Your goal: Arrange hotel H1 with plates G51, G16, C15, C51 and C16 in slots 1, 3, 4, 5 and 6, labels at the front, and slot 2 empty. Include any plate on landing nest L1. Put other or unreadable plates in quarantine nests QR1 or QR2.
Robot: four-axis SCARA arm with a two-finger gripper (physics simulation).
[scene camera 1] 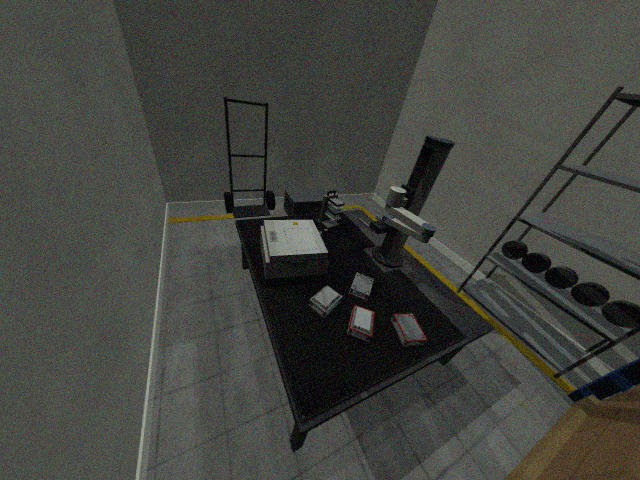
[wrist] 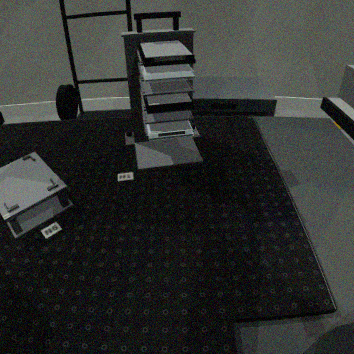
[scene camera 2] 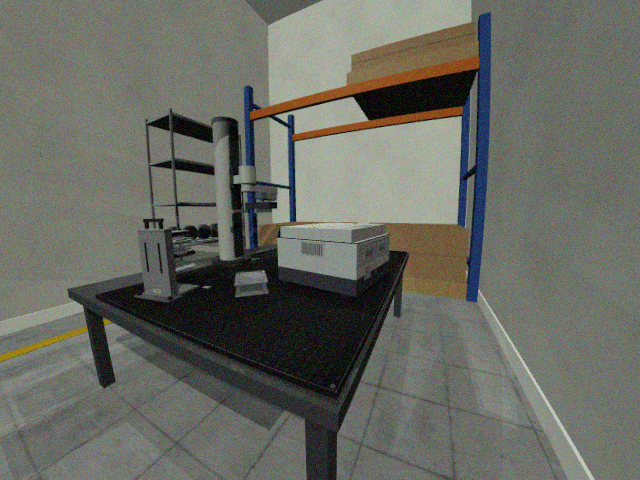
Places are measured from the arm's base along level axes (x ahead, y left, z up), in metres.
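Pixels of known places: gripper, fingertip midpoint: [scene camera 1: 368,217] [wrist: 161,84] [scene camera 2: 243,211]; arm's base, origin of the base link: [scene camera 1: 387,257] [scene camera 2: 232,260].
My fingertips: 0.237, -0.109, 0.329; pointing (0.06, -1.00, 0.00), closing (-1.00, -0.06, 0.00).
Ahead of a thing's pixels: the offset from my fingertips to its top centre, as dx, dy, dz. "spot": to the spot under its first point. Level surfaces: height alone.
Hotel H1 [scene camera 1: 336,204] [scene camera 2: 157,260] [wrist: 131,80] stands at the table's far end in scene camera 1. In the wrist view it holds a black-sided plate {+0.016, -0.410, -0.077} [wrist: 166,51] at the top, a white plate {+0.016, -0.410, -0.105} [wrist: 167,72] below, a dark-sided plate {+0.016, -0.410, -0.162} [wrist: 169,104] lower down and a white plate {+0.016, -0.410, -0.218} [wrist: 171,131] at the bottom. Their labels are unreadable. Two red-edged nests {+0.345, +0.563, -0.252} [scene camera 1: 362,320] {spot: +0.123, +0.695, -0.267} [scene camera 1: 409,328] stand near the front; a bright plate-like top shows on the left one. L1 cannot be told apart. My gripper [scene camera 1: 364,222] is open and empty, held high by the arm, apart from the hotel; its fingers are hidden in the wrist view.
A bare-topped nest {+0.290, -0.270, -0.261} [scene camera 2: 251,284] [wrist: 32,186] has an N6 label {spot: +0.214, -0.192, -0.316} [wrist: 51,230] beside it. Two grey nests {+0.470, +0.371, -0.252} [scene camera 1: 326,299] {spot: +0.207, +0.351, -0.266} [scene camera 1: 361,285] stand mid-table. A large white device {+0.552, +0.004, -0.070} [scene camera 1: 295,238] [scene camera 2: 317,254] and the arm's column [scene camera 1: 427,170] [scene camera 2: 225,191] stand on the table {dz -0.317} [scene camera 1: 310,361].
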